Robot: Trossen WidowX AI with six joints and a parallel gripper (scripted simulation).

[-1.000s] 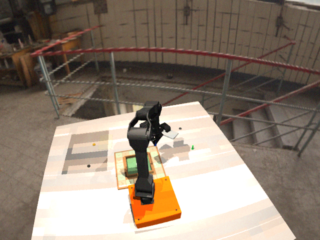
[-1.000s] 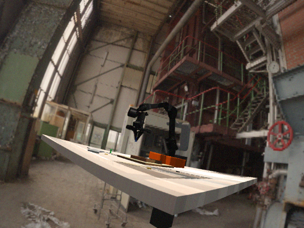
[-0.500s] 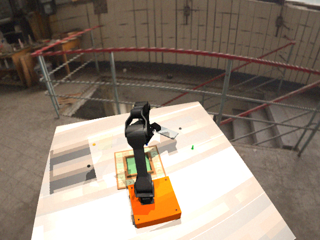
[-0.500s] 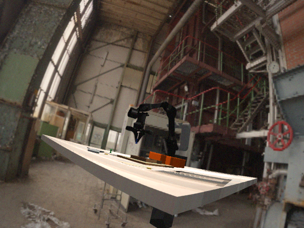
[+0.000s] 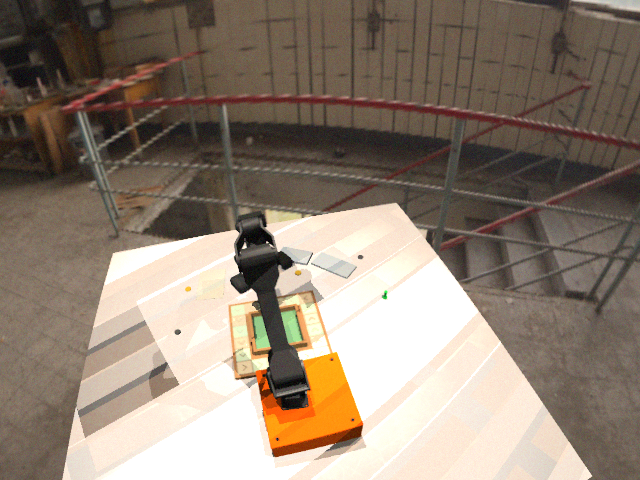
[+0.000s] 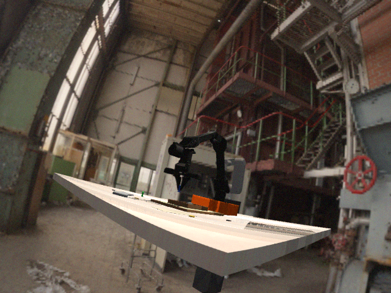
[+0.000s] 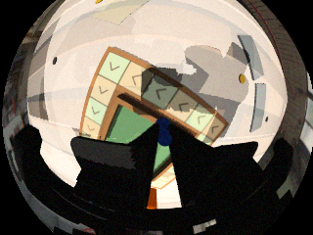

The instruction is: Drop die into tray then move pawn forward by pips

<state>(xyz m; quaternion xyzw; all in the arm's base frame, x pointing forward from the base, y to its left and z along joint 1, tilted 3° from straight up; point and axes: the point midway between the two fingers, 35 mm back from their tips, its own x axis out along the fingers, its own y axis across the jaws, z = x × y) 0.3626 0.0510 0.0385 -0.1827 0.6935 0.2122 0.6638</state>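
My gripper tip is 100 mm past the die, 60 mm above it and 20 mm to the left of it. The rest, counted from my gripper tip: green pawn 380 mm to the right, 80 mm below; blue pawn 10 mm above.
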